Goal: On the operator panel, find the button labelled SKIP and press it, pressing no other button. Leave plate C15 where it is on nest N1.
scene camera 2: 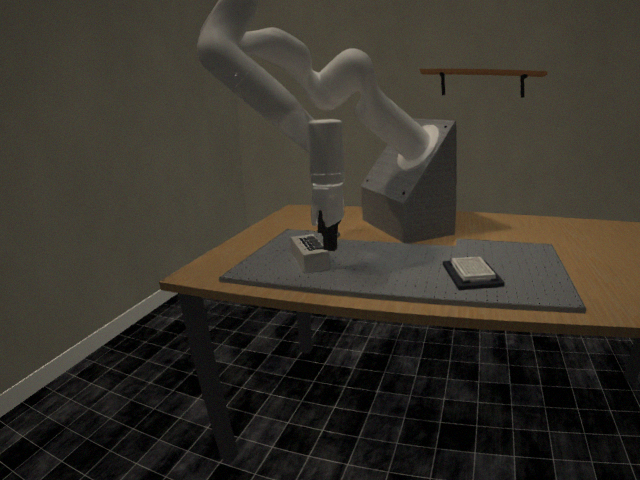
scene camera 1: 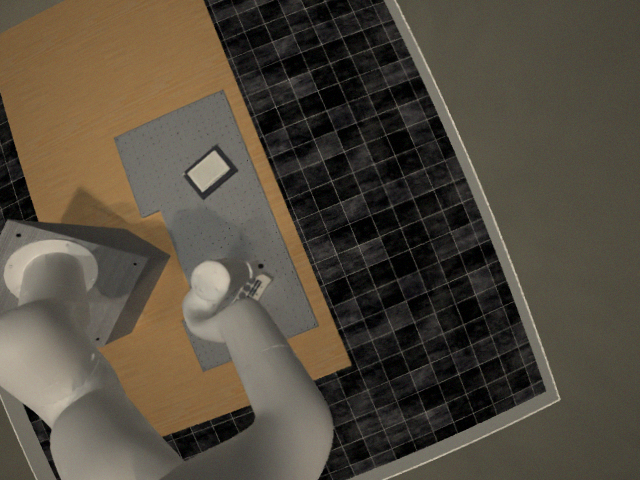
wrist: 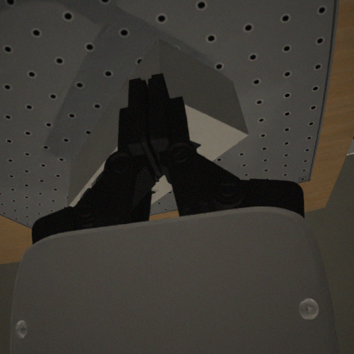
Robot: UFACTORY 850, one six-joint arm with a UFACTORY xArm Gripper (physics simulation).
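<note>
The operator panel is a pale box with dark labels on its sloping top. In the wrist view, the fingers cover much of its top face and no label can be read; the SKIP button does not show. My gripper is shut and empty, pointing down at the panel's edge in scene camera 2. Whether the tips touch it, I cannot tell. The arm hides part of the panel in scene camera 1. Plate C15 lies flat on dark nest N1.
The panel and nest stand on a grey perforated board on the wooden table. The arm's grey wedge-shaped base stands behind the board. A wall shelf is at the back.
</note>
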